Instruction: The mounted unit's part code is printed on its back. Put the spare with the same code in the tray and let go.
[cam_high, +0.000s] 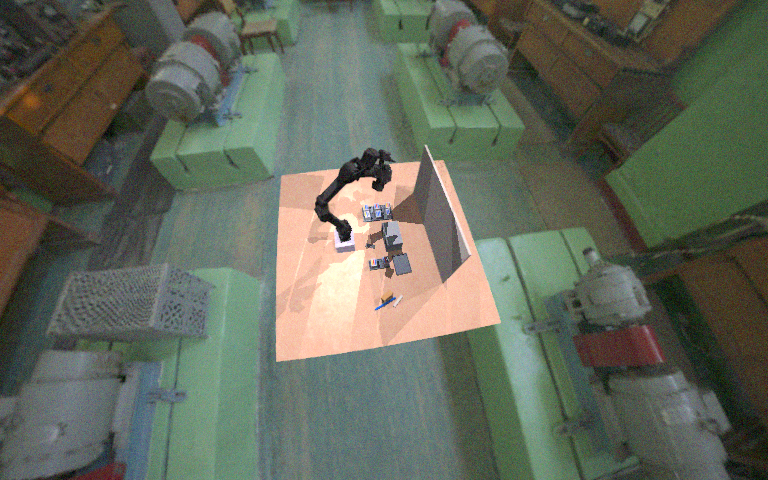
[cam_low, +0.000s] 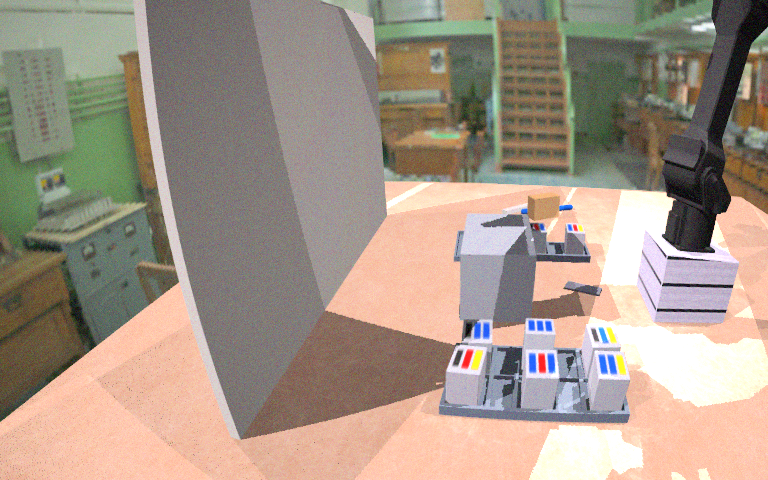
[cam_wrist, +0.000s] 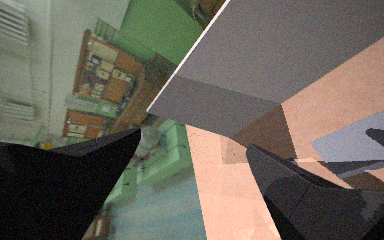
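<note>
Now: gripper tip 47 cm above the grey mounted unit, 11 cm to the left of it and 1 cm past it. The rest, counted from my gripper tip: tall grey panel (29 cm below, 24 cm ahead, 14 cm to the right); then cardboard box (49 cm below, 47 cm to the right, 15 cm behind).
</note>
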